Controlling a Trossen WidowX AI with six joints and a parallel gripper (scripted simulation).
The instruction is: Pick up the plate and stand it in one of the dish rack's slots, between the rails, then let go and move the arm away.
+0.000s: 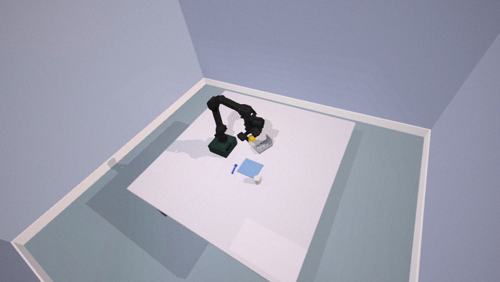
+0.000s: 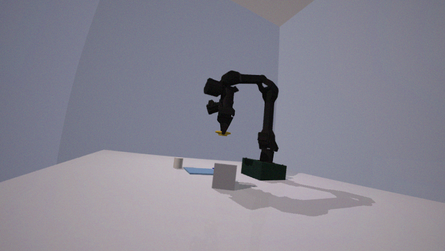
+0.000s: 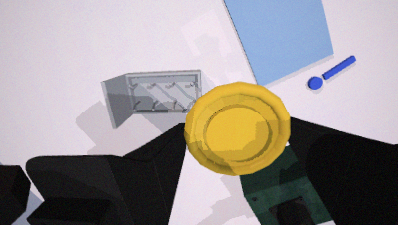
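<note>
The grey dish rack is 30 mm ahead of my gripper tip, 90 mm to the left of it and 160 mm below it. From my gripper tip the other things lie so: light blue mat (10 mm ahead, 120 mm to the right, 180 mm below); then blue spoon (100 mm behind, 160 mm to the right, 180 mm below); then yellow plate (10 mm above).
</note>
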